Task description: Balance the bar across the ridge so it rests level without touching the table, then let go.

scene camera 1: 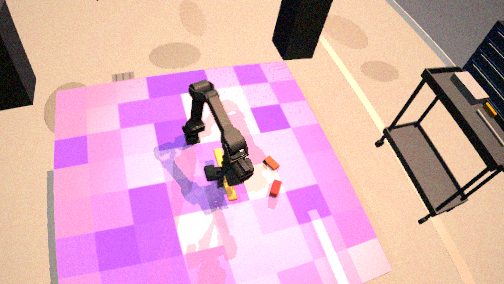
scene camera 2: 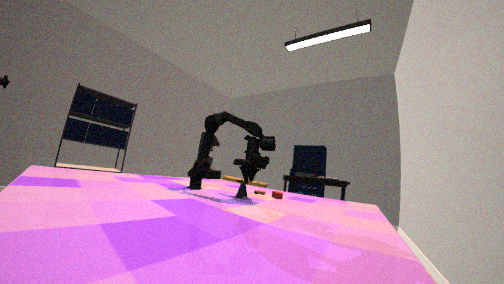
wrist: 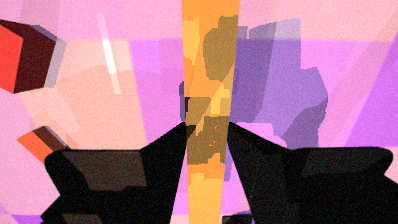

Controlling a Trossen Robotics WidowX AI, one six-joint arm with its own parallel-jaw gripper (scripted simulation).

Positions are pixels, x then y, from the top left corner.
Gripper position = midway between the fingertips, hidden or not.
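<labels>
A long bar [wrist: 209, 41] is held by my gripper [wrist: 206, 127].
</labels>
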